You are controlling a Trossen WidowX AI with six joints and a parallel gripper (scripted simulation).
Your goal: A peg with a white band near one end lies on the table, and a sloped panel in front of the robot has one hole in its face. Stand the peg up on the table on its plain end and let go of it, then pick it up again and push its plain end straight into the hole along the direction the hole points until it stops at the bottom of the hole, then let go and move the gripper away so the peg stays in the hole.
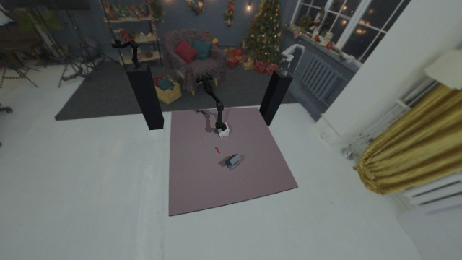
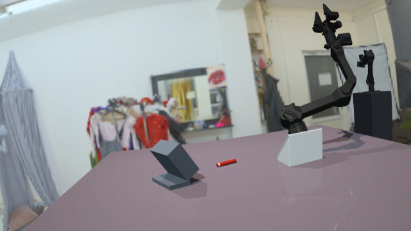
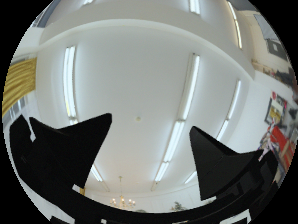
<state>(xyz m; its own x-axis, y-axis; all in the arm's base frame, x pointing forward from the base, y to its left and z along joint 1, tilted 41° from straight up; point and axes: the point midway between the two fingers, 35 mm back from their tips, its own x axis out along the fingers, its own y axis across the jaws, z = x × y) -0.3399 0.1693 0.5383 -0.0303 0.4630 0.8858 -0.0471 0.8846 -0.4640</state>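
My gripper tip is now 590 mm short of the red peg, 120 mm to the right of it and 640 mm above it. Also, from my gripper tip: grey sloped panel 760 mm ahead, 230 mm to the left, 570 mm below.
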